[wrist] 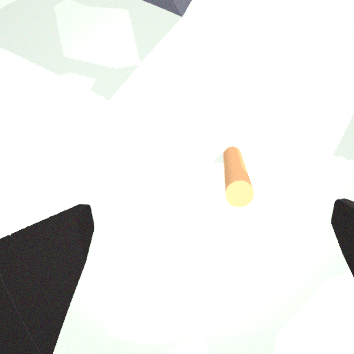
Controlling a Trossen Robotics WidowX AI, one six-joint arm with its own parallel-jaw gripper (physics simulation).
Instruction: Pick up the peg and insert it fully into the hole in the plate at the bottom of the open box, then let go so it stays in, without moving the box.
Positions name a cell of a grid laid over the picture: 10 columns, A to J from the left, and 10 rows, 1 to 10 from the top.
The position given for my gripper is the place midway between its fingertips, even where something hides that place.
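Note:
My gripper (G7), visible. Orange peg (G6), likewise.

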